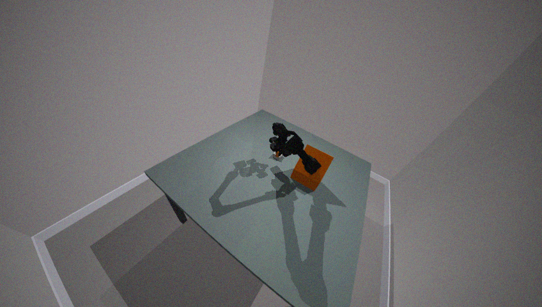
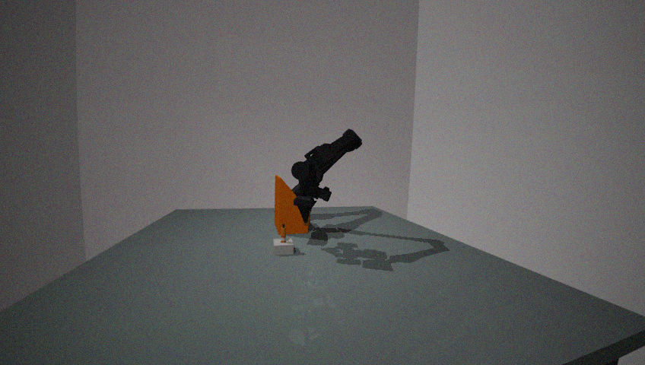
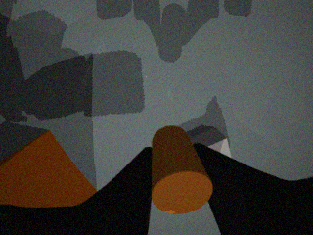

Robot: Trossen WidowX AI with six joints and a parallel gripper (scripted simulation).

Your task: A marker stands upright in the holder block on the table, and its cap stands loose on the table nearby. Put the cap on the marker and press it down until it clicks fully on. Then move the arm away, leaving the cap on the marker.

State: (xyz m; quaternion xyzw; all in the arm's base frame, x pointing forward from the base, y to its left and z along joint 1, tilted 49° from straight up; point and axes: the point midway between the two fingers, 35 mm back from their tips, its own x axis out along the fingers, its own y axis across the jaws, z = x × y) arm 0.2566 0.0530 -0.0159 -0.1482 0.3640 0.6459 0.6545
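Now: the holder block 8 cm to the right of my gripper tip, 8 cm below it and 3 cm ahead of it. From my gripper tip the other things lie so: orange cap: 1 cm above.
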